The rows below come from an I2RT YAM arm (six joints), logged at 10 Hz.
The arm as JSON. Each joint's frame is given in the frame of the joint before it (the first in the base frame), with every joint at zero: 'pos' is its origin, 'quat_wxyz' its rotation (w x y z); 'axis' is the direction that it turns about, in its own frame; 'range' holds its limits. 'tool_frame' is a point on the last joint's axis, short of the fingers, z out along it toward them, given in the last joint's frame.
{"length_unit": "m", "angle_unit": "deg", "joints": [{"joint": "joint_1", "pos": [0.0, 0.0, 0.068], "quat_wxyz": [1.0, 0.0, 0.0, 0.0], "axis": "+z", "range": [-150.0, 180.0]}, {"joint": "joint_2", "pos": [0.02, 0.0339, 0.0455], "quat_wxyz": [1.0, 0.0, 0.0, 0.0], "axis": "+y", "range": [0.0, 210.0]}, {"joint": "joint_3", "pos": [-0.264, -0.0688, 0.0], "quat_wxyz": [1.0, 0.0, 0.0, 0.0], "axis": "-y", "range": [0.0, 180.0]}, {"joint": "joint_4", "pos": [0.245, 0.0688, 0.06], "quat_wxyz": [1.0, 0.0, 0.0, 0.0], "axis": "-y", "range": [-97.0, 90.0]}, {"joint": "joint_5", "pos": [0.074, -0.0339, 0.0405], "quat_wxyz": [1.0, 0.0, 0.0, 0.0], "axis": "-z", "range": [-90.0, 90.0]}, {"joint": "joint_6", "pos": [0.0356, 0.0, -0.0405], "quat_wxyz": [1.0, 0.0, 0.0, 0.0], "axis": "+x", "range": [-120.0, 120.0]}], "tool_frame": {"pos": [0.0, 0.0, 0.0], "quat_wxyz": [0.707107, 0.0, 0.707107, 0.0]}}
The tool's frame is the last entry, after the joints.
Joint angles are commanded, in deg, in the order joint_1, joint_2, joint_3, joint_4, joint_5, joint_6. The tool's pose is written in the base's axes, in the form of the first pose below.
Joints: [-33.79, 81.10, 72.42, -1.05, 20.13, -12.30]
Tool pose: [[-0.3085, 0.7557, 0.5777, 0.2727], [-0.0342, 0.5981, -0.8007, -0.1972], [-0.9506, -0.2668, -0.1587, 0.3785], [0, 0, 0, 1]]
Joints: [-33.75, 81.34, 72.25, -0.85, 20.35, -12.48]
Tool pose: [[-0.3142, 0.7556, 0.5747, 0.2737], [-0.0337, 0.5961, -0.8022, -0.1978], [-0.9487, -0.2715, -0.1618, 0.3765], [0, 0, 0, 1]]
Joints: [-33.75, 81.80, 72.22, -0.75, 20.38, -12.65]
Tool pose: [[-0.3219, 0.7534, 0.5733, 0.2754], [-0.0318, 0.5966, -0.8019, -0.1989], [-0.9462, -0.2764, -0.1681, 0.3739], [0, 0, 0, 1]]
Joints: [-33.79, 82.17, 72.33, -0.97, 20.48, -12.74]
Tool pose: [[-0.3299, 0.7524, 0.5702, 0.2766], [-0.0278, 0.5960, -0.8025, -0.2001], [-0.9436, -0.2806, -0.1757, 0.3722], [0, 0, 0, 1]]
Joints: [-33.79, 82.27, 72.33, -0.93, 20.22, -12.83]
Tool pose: [[-0.3313, 0.7491, 0.5737, 0.2771], [-0.0290, 0.5996, -0.7998, -0.2002], [-0.9431, -0.2816, -0.1770, 0.3717], [0, 0, 0, 1]]
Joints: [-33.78, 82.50, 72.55, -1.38, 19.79, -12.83]
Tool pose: [[-0.3367, 0.7429, 0.5786, 0.2781], [-0.0262, 0.6068, -0.7944, -0.2005], [-0.9413, -0.2826, -0.1849, 0.3709], [0, 0, 0, 1]]
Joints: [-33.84, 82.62, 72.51, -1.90, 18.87, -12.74]
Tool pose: [[-0.3427, 0.7321, 0.5886, 0.2786], [-0.0215, 0.6203, -0.7840, -0.2007], [-0.9392, -0.2813, -0.1969, 0.3690], [0, 0, 0, 1]]
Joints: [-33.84, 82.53, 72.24, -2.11, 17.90, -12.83]
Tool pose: [[-0.3469, 0.7202, 0.6008, 0.2786], [-0.0218, 0.6342, -0.7728, -0.2000], [-0.9376, -0.2812, -0.2043, 0.3674], [0, 0, 0, 1]]
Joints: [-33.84, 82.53, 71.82, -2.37, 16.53, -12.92]
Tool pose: [[-0.3540, 0.7027, 0.6172, 0.2792], [-0.0207, 0.6539, -0.7563, -0.1994], [-0.9350, -0.2805, -0.2170, 0.3642], [0, 0, 0, 1]]
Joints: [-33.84, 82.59, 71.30, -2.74, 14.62, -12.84]
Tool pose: [[-0.3613, 0.6789, 0.6392, 0.2800], [-0.0167, 0.6807, -0.7324, -0.1986], [-0.9323, -0.2753, -0.2346, 0.3599], [0, 0, 0, 1]]
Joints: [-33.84, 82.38, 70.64, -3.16, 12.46, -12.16]
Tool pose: [[-0.3598, 0.6559, 0.6636, 0.2799], [-0.0064, 0.7095, -0.7047, -0.1969], [-0.9330, -0.2578, -0.2511, 0.3561], [0, 0, 0, 1]]
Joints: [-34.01, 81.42, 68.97, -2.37, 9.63, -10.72]
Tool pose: [[-0.3358, 0.6341, 0.6965, 0.2771], [0.0054, 0.7407, -0.6718, -0.1941], [-0.9419, -0.2219, -0.2522, 0.3524], [0, 0, 0, 1]]
